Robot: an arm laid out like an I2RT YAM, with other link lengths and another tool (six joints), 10 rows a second.
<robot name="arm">
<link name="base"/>
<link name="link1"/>
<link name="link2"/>
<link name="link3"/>
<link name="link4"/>
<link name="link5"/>
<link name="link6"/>
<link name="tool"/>
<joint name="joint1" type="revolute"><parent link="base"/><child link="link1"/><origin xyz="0 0 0.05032"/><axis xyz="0 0 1"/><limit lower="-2.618" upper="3.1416"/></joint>
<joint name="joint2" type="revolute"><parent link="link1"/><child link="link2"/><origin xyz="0.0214 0.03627 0.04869" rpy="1.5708 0 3.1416"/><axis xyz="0 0 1"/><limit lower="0" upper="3.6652"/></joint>
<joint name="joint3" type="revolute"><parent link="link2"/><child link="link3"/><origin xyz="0.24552 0 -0.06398" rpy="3.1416 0 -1.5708"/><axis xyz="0 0 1"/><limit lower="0" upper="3.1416"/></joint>
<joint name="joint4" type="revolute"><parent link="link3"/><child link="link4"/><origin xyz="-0.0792 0.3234 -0.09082" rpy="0 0 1.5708"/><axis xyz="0 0 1"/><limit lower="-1.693" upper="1.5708"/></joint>
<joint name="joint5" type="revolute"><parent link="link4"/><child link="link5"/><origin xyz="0.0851 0.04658 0.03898" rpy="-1.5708 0 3.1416"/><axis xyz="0 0 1"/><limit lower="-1.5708" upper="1.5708"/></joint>
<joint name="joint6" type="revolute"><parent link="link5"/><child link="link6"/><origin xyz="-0.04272 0 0.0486" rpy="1.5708 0 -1.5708"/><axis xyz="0 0 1"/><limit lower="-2.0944" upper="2.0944"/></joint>
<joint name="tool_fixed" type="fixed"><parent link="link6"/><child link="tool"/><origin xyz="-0.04 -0.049 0.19" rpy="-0.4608 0 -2.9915"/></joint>
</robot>
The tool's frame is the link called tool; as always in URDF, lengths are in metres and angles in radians.
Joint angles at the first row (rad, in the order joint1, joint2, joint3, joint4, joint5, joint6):
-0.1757 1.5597 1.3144 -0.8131 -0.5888 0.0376
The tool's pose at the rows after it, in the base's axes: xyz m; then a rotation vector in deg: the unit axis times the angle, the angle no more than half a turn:
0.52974, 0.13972, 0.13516, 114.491, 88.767, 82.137
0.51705, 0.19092, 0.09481, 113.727, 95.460, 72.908
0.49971, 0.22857, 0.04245, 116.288, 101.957, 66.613
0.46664, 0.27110, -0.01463, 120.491, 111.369, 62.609
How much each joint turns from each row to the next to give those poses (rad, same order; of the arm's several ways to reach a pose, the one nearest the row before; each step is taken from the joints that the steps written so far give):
0.0935 0.0022 0.0000 -0.0195 0.0198 -0.0263
0.1583 0.0409 0.0000 0.0004 0.1541 0.0640
0.0942 0.0934 0.0000 0.0019 0.0435 0.0359
0.0752 0.1229 0.0000 -0.0026 -0.0450 0.0015

